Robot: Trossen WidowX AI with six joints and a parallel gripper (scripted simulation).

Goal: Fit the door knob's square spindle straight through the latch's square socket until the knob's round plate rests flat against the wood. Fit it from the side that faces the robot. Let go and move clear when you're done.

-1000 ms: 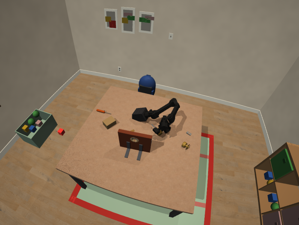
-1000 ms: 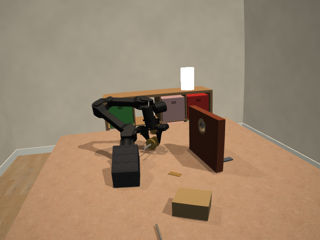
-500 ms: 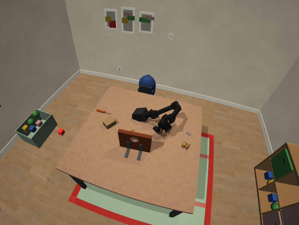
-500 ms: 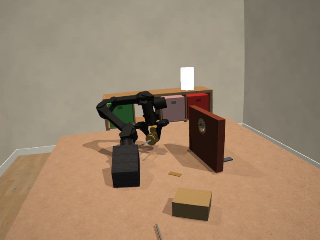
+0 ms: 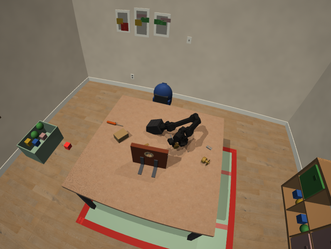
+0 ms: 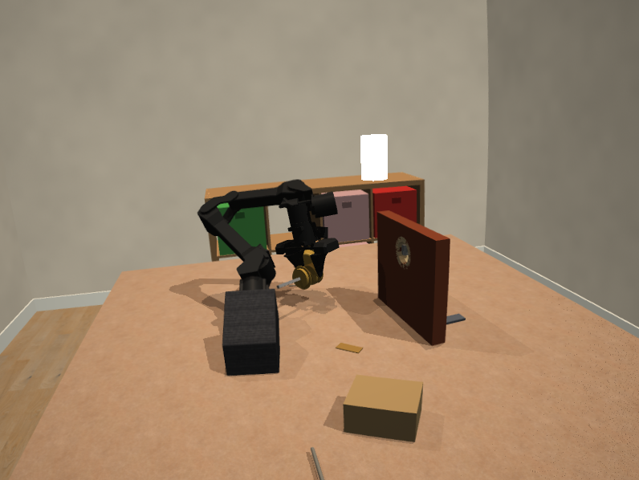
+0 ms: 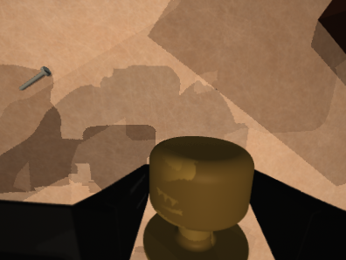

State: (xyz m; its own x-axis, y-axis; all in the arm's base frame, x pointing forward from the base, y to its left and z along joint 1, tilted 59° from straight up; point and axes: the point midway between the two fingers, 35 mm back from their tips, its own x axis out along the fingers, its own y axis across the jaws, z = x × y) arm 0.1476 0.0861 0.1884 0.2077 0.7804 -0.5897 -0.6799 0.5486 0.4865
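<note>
My hand is 23 cm short of the dark red wooden door panel, 16 cm to the left of it and 4 cm below it. Round my hand: tan box 8 cm ahead, 54 cm to the right, 8 cm below; flat plate 6 cm ahead, 28 cm to the right, 11 cm below; grey piece 17 cm behind, 30 cm to the left, 11 cm below.
</note>
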